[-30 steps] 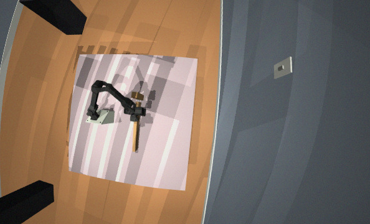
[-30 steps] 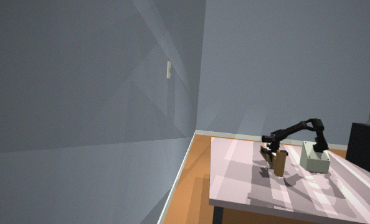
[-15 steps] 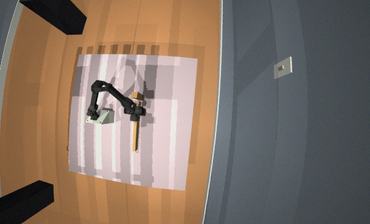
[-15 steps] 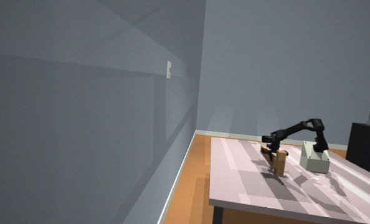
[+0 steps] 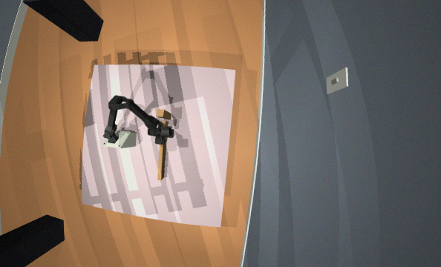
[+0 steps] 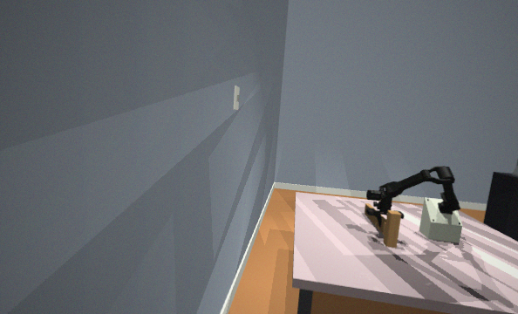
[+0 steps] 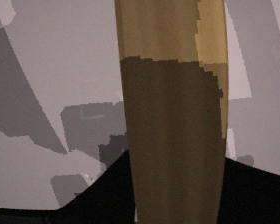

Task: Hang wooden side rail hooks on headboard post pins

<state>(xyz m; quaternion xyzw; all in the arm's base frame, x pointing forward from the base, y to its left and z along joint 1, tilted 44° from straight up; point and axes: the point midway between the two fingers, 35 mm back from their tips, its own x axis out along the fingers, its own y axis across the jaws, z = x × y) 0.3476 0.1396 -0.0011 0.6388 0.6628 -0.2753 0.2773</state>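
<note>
The headboard post lies 130 mm to the left of my gripper tip and 40 mm above it.
</note>
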